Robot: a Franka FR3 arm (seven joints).
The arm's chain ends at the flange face. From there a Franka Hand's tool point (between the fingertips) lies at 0.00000 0.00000 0.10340 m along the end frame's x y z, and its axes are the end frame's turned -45 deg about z.
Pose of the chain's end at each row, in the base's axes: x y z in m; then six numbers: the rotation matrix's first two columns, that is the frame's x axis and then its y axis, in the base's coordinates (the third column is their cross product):
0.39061 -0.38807 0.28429 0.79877 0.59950 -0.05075 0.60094 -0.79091 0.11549
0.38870 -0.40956 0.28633 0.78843 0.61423 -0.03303 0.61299 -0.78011 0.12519
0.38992 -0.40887 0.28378 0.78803 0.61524 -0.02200 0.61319 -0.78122 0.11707
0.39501 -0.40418 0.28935 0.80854 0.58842 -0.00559 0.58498 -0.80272 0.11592
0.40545 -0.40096 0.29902 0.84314 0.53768 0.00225 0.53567 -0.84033 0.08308
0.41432 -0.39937 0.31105 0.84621 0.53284 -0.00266 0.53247 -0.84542 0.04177
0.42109 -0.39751 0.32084 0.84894 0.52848 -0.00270 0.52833 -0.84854 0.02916
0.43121 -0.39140 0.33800 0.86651 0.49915 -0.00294 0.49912 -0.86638 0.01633
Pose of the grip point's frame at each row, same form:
0.39362 -0.40076 0.18172 0.13989 0.98317 -0.11755 0.98974 -0.13535 0.04578
0.39399 -0.42186 0.18380 0.12405 0.98595 -0.11188 0.99095 -0.11729 0.06517
0.39559 -0.41980 0.18112 0.12363 0.98745 -0.09834 0.99081 -0.11737 0.06722
0.40160 -0.41421 0.18665 0.15808 0.98368 -0.08592 0.98537 -0.15153 0.07802
0.41026 -0.40808 0.19598 0.21741 0.97440 -0.05716 0.97497 -0.21401 0.06034
0.41639 -0.40317 0.20774 0.22185 0.97458 -0.03142 0.97487 -0.22103 0.02765
0.42245 -0.40022 0.21748 0.22671 0.97370 -0.02253 0.97388 -0.22632 0.01871
0.43179 -0.39301 0.23461 0.25978 0.96558 -0.01363 0.96565 -0.25967 0.00947

